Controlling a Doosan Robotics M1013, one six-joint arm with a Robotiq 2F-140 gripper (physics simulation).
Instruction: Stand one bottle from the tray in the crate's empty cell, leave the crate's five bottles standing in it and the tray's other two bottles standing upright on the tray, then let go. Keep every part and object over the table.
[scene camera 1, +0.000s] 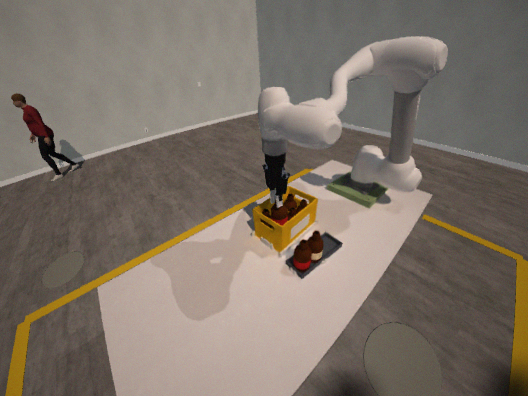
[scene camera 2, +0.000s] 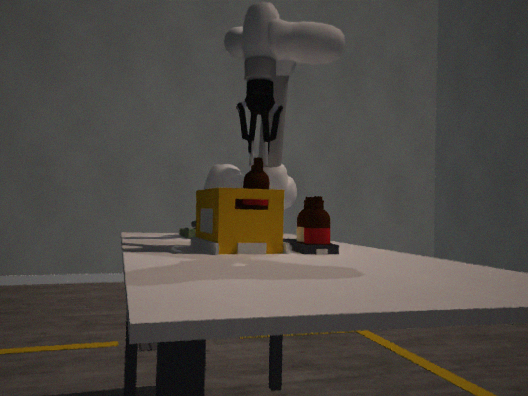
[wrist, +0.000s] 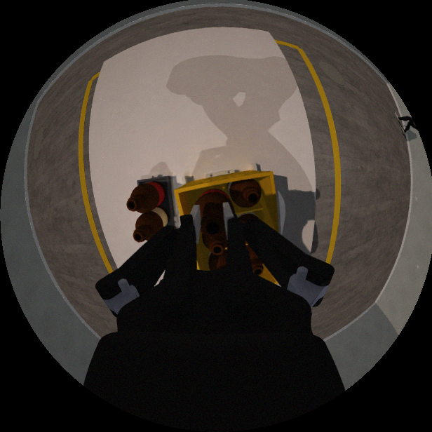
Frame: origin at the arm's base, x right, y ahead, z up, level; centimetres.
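Where they show: gripper, between the fingertips: (scene camera 1: 276, 204) (scene camera 2: 258, 165); arm's base, origin of its link: (scene camera 1: 360, 185).
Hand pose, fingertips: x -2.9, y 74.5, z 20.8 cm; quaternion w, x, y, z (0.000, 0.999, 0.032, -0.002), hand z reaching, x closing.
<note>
Things, the pixels of their top centre, and the offset from my fingertips. Level surfaces: height alone.
- brown bottle with a red label, centre of its top: (scene camera 2: 256, 157) (scene camera 1: 279, 198) dx +0.2, dy -1.7, dz +2.3 cm
- yellow crate, centre of its top: (scene camera 2: 237, 190) (scene camera 1: 286, 203) dx +4.6, dy -9.3, dz -6.7 cm
- red-label bottle, centre of its top: (scene camera 2: 317, 196) (scene camera 1: 303, 241) dx -17.4, dy -0.2, dz -8.2 cm
- cream-label bottle, centre of its top: (scene camera 1: 316, 232) dx -17.1, dy -7.6, dz -8.2 cm
- white table, height of its surface: dz -24.2 cm
My gripper (scene camera 1: 276, 201) (scene camera 2: 258, 159) (wrist: 211, 212) points down, shut on the neck of a brown bottle with a red label (scene camera 1: 280, 215) (scene camera 2: 256, 180) (wrist: 212, 197). This bottle is about upright, partly inside the yellow crate (scene camera 1: 267, 234) (scene camera 2: 270, 225) (wrist: 225, 177), at its tray-side end cell. Its shoulder stands above the rim; its base is hidden. Other brown bottles stand lower in the crate, partly hidden by the fingers in the wrist view. A red-label bottle (scene camera 1: 302, 257) (scene camera 2: 315, 220) (wrist: 145, 197) and a cream-label bottle (scene camera 1: 316, 246) (wrist: 151, 223) stand upright on the dark tray (scene camera 1: 333, 242) (scene camera 2: 325, 249).
The tray lies close beside the crate's long side. The arm's base stands on a green plate (scene camera 1: 350, 192) at the far end of the white table (scene camera 1: 225, 350) (scene camera 2: 320, 295) (wrist: 150, 110). A person in red (scene camera 1: 34, 121) is on the floor beyond the table.
</note>
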